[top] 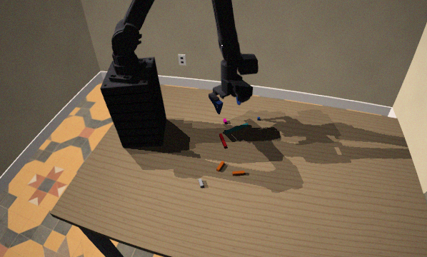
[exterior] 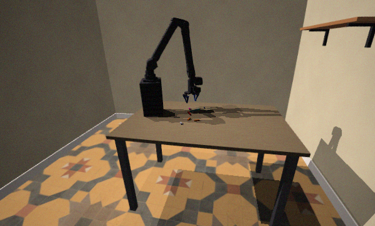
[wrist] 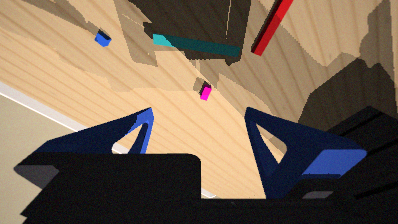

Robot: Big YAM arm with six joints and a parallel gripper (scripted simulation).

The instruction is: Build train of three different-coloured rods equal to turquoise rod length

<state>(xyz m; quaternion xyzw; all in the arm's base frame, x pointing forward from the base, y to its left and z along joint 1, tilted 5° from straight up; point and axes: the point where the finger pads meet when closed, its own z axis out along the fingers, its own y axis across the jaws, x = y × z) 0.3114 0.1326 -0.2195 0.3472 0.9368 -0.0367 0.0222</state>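
Now: hand 7 cm above the magenta rod and 1 cm past it. Round my hand: red rod 11 cm to the right, 7 cm below; turquoise rod 7 cm below, 4 cm ahead, 3 cm to the right; blue rod 12 cm ahead, 7 cm below, 5 cm to the left.
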